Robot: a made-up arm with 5 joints.
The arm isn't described. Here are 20 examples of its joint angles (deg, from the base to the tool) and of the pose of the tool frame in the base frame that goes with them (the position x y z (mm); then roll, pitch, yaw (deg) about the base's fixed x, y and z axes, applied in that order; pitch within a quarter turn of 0, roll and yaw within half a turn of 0).
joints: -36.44 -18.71 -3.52 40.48 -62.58
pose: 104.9 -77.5 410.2 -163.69 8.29 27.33
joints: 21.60 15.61 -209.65 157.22 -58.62
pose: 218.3 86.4 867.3 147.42 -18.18 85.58
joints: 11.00 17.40 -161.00 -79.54 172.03
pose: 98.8 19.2 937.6 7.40 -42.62 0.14
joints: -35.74 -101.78 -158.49 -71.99 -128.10
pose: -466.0 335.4 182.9 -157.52 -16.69 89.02
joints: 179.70 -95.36 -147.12 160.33 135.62
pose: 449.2 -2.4 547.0 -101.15 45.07 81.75
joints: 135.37 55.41 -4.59 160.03 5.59
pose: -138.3 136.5 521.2 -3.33 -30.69 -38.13
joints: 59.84 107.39 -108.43 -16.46 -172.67
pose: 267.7 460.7 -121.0 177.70 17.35 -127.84
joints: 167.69 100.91 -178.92 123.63 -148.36
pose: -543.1 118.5 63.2 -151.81 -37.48 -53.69
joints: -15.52 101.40 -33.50 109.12 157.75
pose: 61.6 -17.1 227.8 1.13 -2.76 -37.80
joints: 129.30 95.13 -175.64 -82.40 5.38
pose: -335.2 409.6 437.3 -1.65 -17.01 -45.07
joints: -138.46 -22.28 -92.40 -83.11 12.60
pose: 32.7 28.9 976.5 4.00 17.35 54.75
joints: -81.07 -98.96 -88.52 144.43 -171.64
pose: -45.5 289.3 561.8 172.27 42.48 87.56
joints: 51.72 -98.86 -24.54 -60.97 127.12
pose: -214.9 -272.2 666.8 3.49 -2.64 -1.24
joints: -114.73 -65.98 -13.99 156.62 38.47
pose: 84.6 183.7 466.4 110.88 49.62 171.47
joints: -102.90 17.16 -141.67 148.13 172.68
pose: -82.9 -361.9 707.6 176.81 -23.42 85.08
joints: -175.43 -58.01 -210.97 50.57 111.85
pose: 662.2 52.9 625.1 36.35 -13.37 112.01
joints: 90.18 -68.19 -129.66 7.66 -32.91
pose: 1.8 -564.2 879.3 -5.58 8.54 -123.15
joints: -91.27 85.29 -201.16 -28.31 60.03
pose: -12.1 -547.8 638.3 -32.02 -17.00 153.67
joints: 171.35 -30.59 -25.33 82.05 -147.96
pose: -108.3 16.5 485.1 -165.41 -21.92 -43.53
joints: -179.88 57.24 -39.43 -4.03 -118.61
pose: -407.2 -0.9 140.0 -167.85 -6.55 -61.97
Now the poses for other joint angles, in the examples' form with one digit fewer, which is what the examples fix.
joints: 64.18 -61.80 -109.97 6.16 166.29
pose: -168 -347 987 -3.5 14.0 50.0
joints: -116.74 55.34 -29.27 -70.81 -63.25
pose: -211 -419 291 138.5 -18.5 -46.4
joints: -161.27 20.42 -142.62 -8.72 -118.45
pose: -366 -124 1023 45.4 21.1 -90.8
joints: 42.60 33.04 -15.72 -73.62 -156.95
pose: 308 283 441 149.6 50.0 -174.9
